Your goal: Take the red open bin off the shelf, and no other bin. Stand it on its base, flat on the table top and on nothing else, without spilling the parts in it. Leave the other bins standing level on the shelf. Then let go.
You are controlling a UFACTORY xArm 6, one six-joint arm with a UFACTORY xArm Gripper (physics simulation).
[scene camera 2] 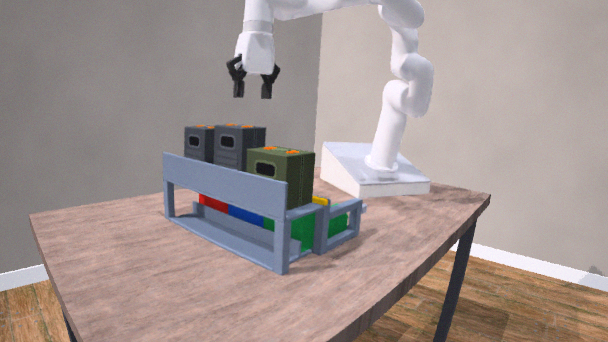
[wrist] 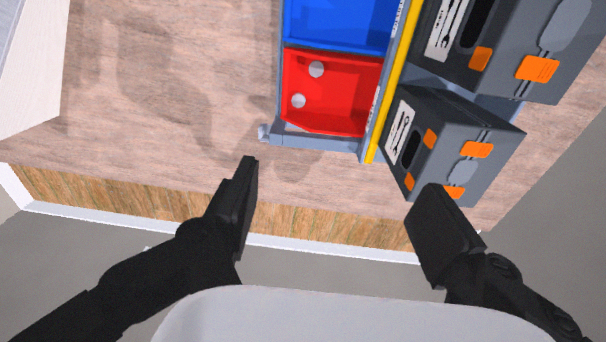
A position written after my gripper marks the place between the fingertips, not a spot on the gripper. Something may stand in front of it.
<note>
In view: my gripper (scene camera 2: 252, 98), a red open bin (wrist: 338, 102) and a green bin (scene camera 2: 302, 229).
My gripper shows as well in the wrist view (wrist: 337, 191). The wrist view misses the green bin: it is out of frame.
</note>
